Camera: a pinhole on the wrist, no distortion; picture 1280 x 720 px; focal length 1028.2 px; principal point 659.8 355.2 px. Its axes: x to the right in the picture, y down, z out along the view. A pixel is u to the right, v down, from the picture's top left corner.
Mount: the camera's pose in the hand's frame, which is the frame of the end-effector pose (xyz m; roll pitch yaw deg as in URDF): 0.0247 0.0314 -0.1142 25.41 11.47 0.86
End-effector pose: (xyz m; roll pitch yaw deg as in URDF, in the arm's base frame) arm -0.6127 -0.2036 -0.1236 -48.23 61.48 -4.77
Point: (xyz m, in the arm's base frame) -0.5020 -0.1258 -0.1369
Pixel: 608.5 658.9
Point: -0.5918 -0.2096 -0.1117
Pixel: 261.2 389.2
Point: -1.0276 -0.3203 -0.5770
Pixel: behind the camera
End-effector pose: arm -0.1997 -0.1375 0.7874 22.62 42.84 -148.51
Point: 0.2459 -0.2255 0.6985
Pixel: behind the camera
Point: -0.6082 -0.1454 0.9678
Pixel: 661.6 670.1
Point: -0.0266 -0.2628 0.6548
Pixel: behind the camera
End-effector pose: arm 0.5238 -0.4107 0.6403 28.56 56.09 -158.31
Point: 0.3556 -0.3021 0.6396
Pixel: 602.9 364.4
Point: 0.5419 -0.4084 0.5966
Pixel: 492.3 252.6
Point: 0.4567 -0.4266 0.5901
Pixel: 831.3 634.9
